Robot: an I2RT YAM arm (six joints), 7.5 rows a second.
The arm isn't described. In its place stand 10 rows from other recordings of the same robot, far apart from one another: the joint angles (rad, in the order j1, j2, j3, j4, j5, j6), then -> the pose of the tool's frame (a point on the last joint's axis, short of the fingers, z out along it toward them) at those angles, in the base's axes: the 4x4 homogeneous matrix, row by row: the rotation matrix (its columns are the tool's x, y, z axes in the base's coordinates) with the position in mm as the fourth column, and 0 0 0 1 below.
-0.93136 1.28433 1.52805 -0.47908 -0.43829 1.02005 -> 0.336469, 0.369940, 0.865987, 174.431; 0.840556, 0.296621, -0.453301, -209.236; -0.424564, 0.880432, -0.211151, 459.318; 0, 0, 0, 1
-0.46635 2.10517 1.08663 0.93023 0.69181 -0.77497 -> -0.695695, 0.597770, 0.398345, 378.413; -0.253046, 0.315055, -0.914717, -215.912; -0.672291, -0.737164, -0.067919, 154.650; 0, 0, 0, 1
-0.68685 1.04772 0.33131 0.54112 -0.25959 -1.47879 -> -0.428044, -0.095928, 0.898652, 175.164; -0.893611, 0.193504, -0.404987, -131.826; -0.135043, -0.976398, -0.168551, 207.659; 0, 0, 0, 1
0.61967 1.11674 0.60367 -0.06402 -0.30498 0.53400 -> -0.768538, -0.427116, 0.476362, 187.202; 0.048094, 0.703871, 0.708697, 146.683; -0.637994, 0.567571, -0.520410, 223.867; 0, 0, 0, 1
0.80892 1.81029 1.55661 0.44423 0.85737 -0.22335 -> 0.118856, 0.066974, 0.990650, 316.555; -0.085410, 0.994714, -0.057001, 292.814; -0.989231, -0.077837, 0.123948, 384.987; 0, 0, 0, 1
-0.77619 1.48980 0.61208 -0.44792 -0.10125 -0.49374 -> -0.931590, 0.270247, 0.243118, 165.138; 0.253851, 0.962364, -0.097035, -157.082; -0.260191, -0.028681, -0.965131, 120.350; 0, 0, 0, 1
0.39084 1.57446 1.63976 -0.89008 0.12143 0.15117 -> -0.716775, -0.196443, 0.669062, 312.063; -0.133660, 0.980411, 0.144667, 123.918; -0.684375, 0.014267, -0.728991, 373.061; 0, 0, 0, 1
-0.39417 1.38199 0.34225 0.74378 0.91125 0.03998 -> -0.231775, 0.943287, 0.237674, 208.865; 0.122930, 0.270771, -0.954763, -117.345; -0.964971, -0.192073, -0.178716, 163.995; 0, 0, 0, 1
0.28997 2.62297 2.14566 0.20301 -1.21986 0.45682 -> -0.658387, -0.751108, 0.048613, 543.812; -0.038204, 0.097852, 0.994467, 197.150; -0.751709, 0.652887, -0.093120, 161.745; 0, 0, 0, 1
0.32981 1.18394 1.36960 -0.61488 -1.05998 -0.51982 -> 0.109698, -0.984330, 0.138063, 210.596; -0.219126, 0.111534, 0.969301, 104.915; -0.969510, -0.136584, -0.203457, 424.147; 0, 0, 0, 1
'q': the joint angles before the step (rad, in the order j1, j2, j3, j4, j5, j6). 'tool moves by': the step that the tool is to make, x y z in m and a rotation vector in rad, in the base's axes. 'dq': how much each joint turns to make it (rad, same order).
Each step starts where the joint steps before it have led.
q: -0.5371 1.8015 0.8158 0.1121 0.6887 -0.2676
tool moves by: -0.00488 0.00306 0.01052 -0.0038 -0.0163 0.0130
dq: -0.0007 -0.0519 -0.0173 -0.0129 -0.0128 -0.0091
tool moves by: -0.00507 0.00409 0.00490 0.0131 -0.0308 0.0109
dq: 0.0005 -0.0392 -0.0241 -0.0032 -0.0271 0.0128
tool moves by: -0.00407 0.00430 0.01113 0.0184 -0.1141 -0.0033
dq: 0.0004 -0.0593 -0.0254 0.0163 -0.0515 0.0659
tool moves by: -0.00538 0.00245 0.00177 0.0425 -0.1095 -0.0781
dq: -0.0034 -0.0267 -0.0166 -0.0171 -0.0137 0.1423
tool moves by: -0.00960 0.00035 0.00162 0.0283 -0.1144 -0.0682
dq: -0.0179 -0.0377 -0.0377 0.0218 -0.0238 0.1128
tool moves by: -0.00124 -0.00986 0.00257 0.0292 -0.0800 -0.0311
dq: -0.0347 0.0057 0.0129 0.0164 -0.0496 0.0543
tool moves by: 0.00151 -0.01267 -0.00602 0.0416 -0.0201 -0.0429
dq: -0.0334 0.0497 0.0350 -0.0142 -0.0247 0.0449
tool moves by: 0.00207 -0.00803 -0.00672 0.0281 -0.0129 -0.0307
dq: -0.0178 0.0430 0.0234 -0.0025 -0.0125 0.0343
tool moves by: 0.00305 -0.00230 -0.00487 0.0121 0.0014 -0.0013
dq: -0.0006 0.0273 0.0118 0.0038 -0.0059 0.0074
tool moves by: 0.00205 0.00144 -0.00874 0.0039 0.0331 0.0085
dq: 0.0085 0.0297 -0.0017 0.0083 0.0123 -0.0126
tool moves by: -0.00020 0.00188 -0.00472 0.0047 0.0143 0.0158
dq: 0.0039 0.0098 -0.0097 0.0114 -0.0045 -0.0135
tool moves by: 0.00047 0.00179 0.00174 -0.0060 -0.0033 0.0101
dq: 0.0052 -0.0083 -0.0044 0.0051 -0.0011 -0.0063
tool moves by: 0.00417 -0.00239 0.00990 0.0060 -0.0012 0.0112
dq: 0.0005 -0.0137 0.0361 -0.0502 -0.0113 -0.0048
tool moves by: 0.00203 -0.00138 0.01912 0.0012 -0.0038 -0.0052
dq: 0.0003 -0.0414 0.0463 -0.0885 0.0013 0.0070
